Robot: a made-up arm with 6 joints. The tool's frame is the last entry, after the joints. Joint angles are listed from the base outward.
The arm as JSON. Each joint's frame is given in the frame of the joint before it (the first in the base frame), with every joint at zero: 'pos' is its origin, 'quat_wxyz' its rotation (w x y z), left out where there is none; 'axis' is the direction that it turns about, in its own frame. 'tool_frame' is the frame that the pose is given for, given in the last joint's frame.
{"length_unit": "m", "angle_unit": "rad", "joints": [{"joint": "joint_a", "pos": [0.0, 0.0, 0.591], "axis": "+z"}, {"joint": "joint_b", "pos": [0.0, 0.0, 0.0], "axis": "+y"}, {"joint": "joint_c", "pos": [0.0, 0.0, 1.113], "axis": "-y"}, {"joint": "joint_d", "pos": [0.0, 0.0, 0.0], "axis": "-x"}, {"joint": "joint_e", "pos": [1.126, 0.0, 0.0], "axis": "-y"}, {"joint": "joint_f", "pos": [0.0, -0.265, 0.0], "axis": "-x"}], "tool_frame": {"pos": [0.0, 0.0, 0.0]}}
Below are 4 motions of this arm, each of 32 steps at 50 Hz.
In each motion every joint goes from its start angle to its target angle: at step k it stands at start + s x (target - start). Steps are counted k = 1, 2, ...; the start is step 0. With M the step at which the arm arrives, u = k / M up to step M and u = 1 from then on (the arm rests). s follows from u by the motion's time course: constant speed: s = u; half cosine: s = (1 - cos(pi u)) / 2; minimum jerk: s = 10 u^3 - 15 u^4 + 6 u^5.
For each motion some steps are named. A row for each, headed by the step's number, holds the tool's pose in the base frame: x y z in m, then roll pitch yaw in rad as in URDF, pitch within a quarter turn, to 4 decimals.
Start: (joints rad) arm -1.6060 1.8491 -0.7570 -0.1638 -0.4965 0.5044
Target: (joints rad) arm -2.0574 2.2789 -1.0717 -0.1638 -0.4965 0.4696
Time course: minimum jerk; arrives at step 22
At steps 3, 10, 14, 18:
3: -0.2643 -0.0573 -0.2464 2.7799 0.0293 1.4486
10: -0.2311 0.1631 -0.1105 2.8170 -0.2637 1.2676
14: -0.1694 0.2858 0.0279 2.8507 -0.5071 1.1111
18: -0.1248 0.3336 0.1228 2.8758 -0.6641 1.0057

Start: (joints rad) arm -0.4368 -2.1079 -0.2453 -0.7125 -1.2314 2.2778
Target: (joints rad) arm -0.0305 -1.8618 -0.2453 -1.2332 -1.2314 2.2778
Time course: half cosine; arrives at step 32
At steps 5, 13, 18, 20, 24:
5: -1.0861 0.2627 1.1676 -2.4949 -0.5355 0.4231
13: -1.0321 0.1383 1.2517 -2.4560 -0.4616 0.6744
18: -0.9763 0.0513 1.3147 -2.4126 -0.4117 0.8792
20: -0.9527 0.0215 1.3376 -2.3936 -0.3954 0.9582
24: -0.9100 -0.0249 1.3755 -2.3581 -0.3712 1.0949

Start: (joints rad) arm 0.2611 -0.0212 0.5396 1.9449 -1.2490 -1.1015
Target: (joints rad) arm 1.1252 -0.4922 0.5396 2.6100 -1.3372 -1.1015
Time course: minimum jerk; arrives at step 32
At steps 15, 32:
15: 0.2313 0.3782 2.6073 0.2972 -0.6706 -1.2033
32: -0.2334 0.0413 2.6072 0.7602 -0.6804 -1.3292

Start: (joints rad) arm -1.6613 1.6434 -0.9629 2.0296 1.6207 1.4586
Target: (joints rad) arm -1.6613 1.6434 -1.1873 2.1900 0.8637 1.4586
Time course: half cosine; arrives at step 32
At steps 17, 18, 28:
17: 0.1220 -0.1808 -0.1481 -0.4956 -0.3065 0.4891
18: 0.1244 -0.1734 -0.1369 -0.4997 -0.2975 0.5222
28: 0.1420 -0.1224 -0.0491 -0.5354 -0.2304 0.7673

